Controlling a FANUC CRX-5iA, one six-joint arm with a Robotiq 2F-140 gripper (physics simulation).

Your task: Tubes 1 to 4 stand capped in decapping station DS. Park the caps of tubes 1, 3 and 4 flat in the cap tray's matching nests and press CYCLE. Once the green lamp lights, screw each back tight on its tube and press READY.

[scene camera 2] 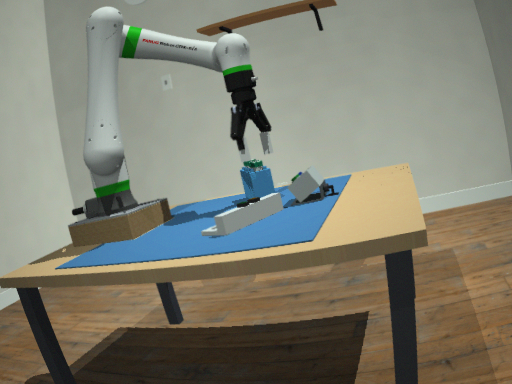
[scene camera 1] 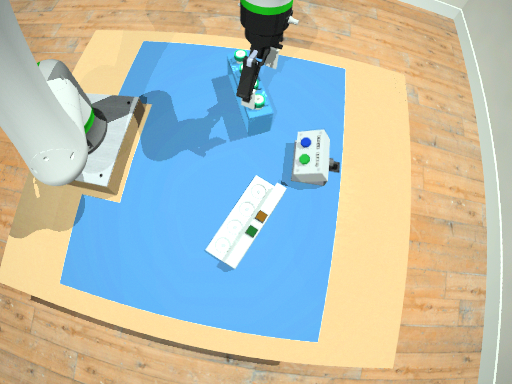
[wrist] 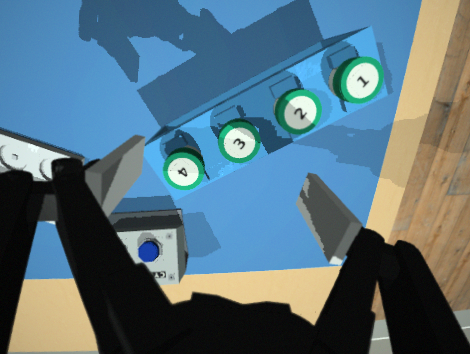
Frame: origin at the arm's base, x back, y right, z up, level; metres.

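Where they show: gripper, fingertip midpoint: (scene camera 2: pixel 258 157) (scene camera 1: pixel 259 85) (wrist: pixel 226 172); arm's base, link origin: (scene camera 2: pixel 117 211).
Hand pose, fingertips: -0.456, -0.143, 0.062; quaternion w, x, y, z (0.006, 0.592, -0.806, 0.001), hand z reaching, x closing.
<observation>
Things, the pixels of their top centre, and the offset from my fingertips, as dx, dy, dz. Level surfaces: height alone.
- blue decapping station, top centre: (wrist: pixel 265 123) (scene camera 1: pixel 248 79) (scene camera 2: pixel 253 166) +0.031, -0.036, -0.028
- cap 1, top centre: (wrist: pixel 362 81) (scene camera 1: pixel 240 53) +0.062, -0.108, -0.010
- cap 2, top centre: (wrist: pixel 300 113) +0.041, -0.060, -0.008
- cap 3, top centre: (wrist: pixel 239 143) +0.020, -0.012, -0.010
- cap 4, top centre: (wrist: pixel 183 172) (scene camera 1: pixel 258 98) -0.001, +0.035, -0.010
- white cap tray, top centre: (scene camera 1: pixel 246 216) (scene camera 2: pixel 239 201) -0.008, +0.303, -0.078
- green lamp, top centre: (scene camera 1: pixel 251 231) -0.024, +0.333, -0.078
- button box, top centre: (wrist: pixel 130 277) (scene camera 1: pixel 316 149) (scene camera 2: pixel 303 168) -0.150, +0.129, -0.047
- blue CYCLE, top centre: (wrist: pixel 146 255) (scene camera 1: pixel 305 140) -0.126, +0.106, -0.056
- green READY, top centre: (scene camera 1: pixel 304 157) -0.125, +0.151, -0.056
- blue mat, surface height: dz -0.131
- wooden table, surface height: dz -0.134
The blue decapping station (scene camera 1: pixel 259 124) (scene camera 2: pixel 258 185) holds four capped tubes in a row. In the wrist view green-rimmed white caps show: cap 1 (wrist: pixel 362 80), cap 2 (wrist: pixel 298 112), cap 3 (wrist: pixel 239 141) and cap 4 (wrist: pixel 184 171). My gripper (scene camera 1: pixel 261 80) (scene camera 2: pixel 256 151) (wrist: pixel 226 172) is open and empty, pointing down, with its fingertips a little above cap height. The white cap tray (scene camera 1: pixel 272 197) (scene camera 2: pixel 250 215) has bare nests; its amber lamp (scene camera 1: pixel 261 216) and green lamp (scene camera 1: pixel 251 231) look dark. The button box (scene camera 2: pixel 306 185) (wrist: pixel 170 255) carries blue CYCLE (scene camera 1: pixel 305 142) (wrist: pixel 148 251) and green READY (scene camera 1: pixel 304 159).
The blue mat (scene camera 1: pixel 165 250) lies on the wooden table (scene camera 1: pixel 372 200) (scene camera 2: pixel 370 210). The arm's base block (scene camera 1: pixel 112 170) (scene camera 2: pixel 120 225) stands at the left. The button box stands between the station and the mat's right edge. A wall shelf (scene camera 2: pixel 270 16) hangs behind.
</observation>
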